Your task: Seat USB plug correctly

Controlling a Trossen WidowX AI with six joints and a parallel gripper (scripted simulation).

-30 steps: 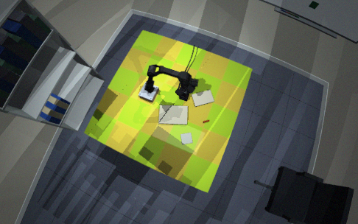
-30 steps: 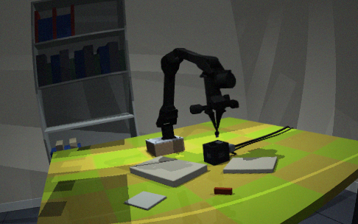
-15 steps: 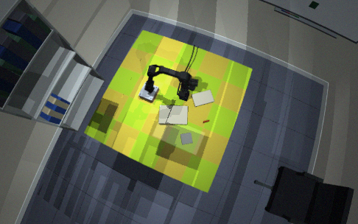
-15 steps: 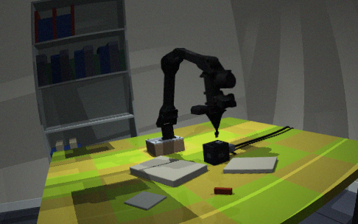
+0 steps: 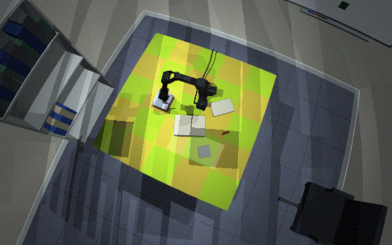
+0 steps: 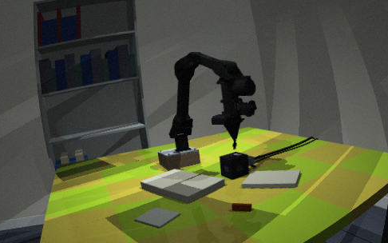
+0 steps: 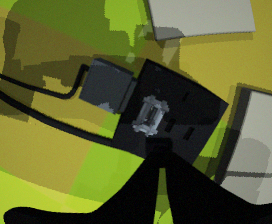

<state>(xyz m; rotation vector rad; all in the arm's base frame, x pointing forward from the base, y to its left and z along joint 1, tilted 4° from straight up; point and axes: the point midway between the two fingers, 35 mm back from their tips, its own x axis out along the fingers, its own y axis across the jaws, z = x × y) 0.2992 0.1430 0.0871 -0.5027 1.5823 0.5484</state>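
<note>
Now: gripper tip 20 mm above the USB plug. Round my gripper tip: red block 310 mm ahead, 100 mm to the right, 120 mm below; then thin tile 240 mm ahead, 330 mm to the right, 130 mm below; then pale book 160 mm ahead, 70 mm to the left, 130 mm below.
</note>
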